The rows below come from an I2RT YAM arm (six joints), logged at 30 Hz.
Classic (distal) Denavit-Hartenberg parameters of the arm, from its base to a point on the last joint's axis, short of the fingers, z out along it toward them. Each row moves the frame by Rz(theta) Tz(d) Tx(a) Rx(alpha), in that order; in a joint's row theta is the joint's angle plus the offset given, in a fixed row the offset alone. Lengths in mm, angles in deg.
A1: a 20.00; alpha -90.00; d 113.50; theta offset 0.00
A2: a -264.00; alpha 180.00; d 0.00; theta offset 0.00
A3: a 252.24; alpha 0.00; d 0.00; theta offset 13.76
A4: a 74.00; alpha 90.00; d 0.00; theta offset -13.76
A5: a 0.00; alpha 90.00; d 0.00; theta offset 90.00
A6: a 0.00; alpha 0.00; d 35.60; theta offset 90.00
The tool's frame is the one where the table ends.
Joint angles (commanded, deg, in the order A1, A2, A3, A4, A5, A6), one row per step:
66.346, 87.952, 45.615, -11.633, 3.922, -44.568
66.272, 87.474, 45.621, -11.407, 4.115, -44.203
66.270, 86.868, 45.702, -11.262, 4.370, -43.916
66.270, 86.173, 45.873, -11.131, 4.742, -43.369
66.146, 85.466, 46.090, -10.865, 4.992, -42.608
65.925, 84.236, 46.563, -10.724, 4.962, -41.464
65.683, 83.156, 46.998, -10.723, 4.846, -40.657
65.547, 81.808, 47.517, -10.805, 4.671, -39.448
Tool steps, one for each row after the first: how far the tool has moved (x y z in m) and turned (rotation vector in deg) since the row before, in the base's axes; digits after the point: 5 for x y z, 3 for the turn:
0.00042, -0.00030, 0.00260, 0.698, -0.240, -0.482
0.00011, -0.00018, 0.00351, 0.769, -0.371, -0.384
0.00022, -0.00007, 0.00439, 0.970, -0.379, -0.659
0.00084, -0.00006, 0.00486, 1.263, -0.245, -0.870
0.00109, -0.00031, 0.00859, 2.087, -0.090, -1.066
0.00100, -0.00066, 0.00753, 1.703, -0.077, -0.758
0.00025, -0.00088, 0.00920, 2.115, 0.099, -0.881

